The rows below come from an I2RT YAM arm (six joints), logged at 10 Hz.
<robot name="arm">
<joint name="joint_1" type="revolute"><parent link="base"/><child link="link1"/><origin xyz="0.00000 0.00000 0.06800"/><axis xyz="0 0 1"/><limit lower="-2.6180" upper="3.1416"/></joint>
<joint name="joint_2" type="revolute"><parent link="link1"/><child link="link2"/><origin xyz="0.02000 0.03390 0.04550"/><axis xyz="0 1 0"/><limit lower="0.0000" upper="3.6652"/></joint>
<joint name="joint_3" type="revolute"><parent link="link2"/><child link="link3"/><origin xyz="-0.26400 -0.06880 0.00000"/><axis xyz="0 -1 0"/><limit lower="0.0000" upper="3.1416"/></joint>
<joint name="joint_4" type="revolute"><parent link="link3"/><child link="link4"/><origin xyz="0.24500 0.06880 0.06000"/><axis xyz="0 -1 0"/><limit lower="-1.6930" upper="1.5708"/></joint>
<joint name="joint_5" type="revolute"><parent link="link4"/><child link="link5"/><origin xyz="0.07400 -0.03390 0.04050"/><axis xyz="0 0 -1"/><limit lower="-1.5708" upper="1.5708"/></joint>
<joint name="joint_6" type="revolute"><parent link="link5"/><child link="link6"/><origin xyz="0.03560 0.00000 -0.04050"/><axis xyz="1 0 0"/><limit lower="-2.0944" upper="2.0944"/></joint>
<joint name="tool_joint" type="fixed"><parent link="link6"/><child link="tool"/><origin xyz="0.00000 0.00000 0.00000" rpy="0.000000 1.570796 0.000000"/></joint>
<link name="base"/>
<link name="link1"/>
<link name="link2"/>
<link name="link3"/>
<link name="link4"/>
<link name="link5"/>
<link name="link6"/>
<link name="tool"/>
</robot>
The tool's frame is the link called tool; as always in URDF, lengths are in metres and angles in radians.
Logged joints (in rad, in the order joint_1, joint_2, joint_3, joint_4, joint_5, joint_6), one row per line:
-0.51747 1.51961 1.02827 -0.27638 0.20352 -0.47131
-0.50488 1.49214 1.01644 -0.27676 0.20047 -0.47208
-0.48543 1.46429 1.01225 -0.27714 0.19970 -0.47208
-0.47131 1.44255 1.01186 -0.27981 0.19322 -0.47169
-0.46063 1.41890 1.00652 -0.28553 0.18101 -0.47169
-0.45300 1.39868 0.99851 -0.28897 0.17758 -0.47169
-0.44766 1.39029 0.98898 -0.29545 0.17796 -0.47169
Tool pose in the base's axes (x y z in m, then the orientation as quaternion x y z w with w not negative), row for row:
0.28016 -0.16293 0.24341 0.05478 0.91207 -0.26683 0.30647
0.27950 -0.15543 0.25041 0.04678 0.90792 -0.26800 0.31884
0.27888 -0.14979 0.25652 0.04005 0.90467 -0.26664 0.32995
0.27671 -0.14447 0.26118 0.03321 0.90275 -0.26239 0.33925
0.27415 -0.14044 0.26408 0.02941 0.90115 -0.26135 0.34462
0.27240 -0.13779 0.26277 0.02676 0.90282 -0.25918 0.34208
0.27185 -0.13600 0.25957 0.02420 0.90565 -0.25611 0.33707
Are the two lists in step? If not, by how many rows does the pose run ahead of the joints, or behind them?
The pose runs 1 row ahead of the joints: the pose in row i belongs to the joints in row i + 1.
